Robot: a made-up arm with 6 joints.
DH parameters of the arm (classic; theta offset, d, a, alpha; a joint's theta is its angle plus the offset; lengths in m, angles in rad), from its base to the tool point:
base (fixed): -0.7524 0 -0.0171 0
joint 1: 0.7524 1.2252 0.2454 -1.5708
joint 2: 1.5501 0 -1.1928 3.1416
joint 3: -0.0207 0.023 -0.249 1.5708
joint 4: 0 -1.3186 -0.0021 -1.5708
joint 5: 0 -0.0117 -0.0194 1.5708
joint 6: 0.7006 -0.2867 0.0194 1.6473
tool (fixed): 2.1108 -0.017 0 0
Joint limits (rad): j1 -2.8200..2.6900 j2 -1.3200..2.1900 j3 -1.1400..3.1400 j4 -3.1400..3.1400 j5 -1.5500..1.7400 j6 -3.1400..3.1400
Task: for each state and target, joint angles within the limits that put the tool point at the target. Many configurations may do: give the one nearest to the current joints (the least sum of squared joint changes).
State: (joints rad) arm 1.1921 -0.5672 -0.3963 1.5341 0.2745 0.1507
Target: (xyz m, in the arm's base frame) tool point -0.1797 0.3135 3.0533
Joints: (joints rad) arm 1.6070 -0.9564 -0.2924 1.5517 0.5983 0.1808
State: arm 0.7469 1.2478 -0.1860 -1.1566 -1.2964 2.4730
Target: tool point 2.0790 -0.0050 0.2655
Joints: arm -0.1106 1.2967 0.0893 -1.1850 -1.1605 2.4666
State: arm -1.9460 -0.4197 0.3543 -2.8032 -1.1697 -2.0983
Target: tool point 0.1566 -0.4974 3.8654
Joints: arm -1.3781 -0.1553 0.7812 -2.6312 -0.9910 -2.0967
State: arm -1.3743 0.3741 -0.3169 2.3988 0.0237 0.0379
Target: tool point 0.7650 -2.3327 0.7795
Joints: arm -1.2457 1.0309 0.1449 2.3943 -0.0603 0.0329
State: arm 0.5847 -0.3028 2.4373 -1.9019 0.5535 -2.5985
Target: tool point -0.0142 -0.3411 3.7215
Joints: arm 0.8627 0.2325 2.1853 -1.9110 0.7551 -2.6168
